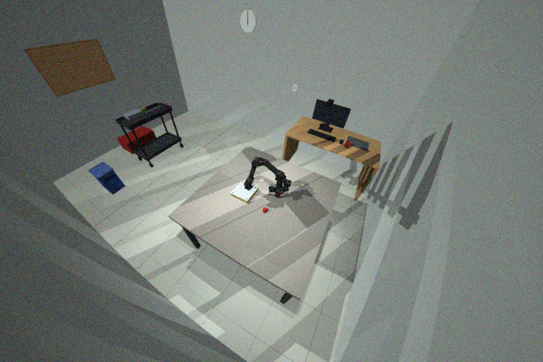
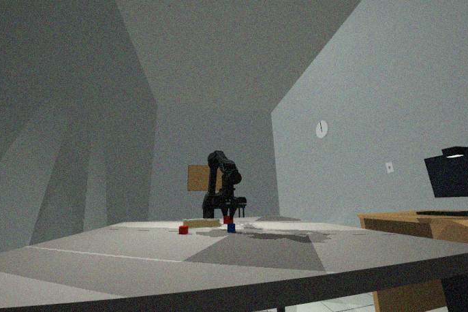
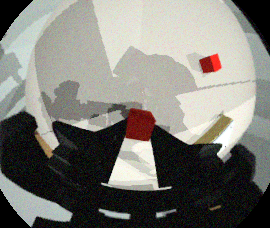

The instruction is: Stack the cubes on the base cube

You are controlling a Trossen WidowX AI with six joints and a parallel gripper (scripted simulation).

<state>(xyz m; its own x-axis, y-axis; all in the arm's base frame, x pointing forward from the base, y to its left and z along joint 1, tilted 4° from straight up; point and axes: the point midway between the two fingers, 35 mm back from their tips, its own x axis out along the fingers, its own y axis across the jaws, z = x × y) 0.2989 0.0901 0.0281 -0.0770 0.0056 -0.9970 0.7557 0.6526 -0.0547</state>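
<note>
The blue cube is 1 cm behind my gripper tip, 1 cm to the left of it and 4 cm below it.
</note>
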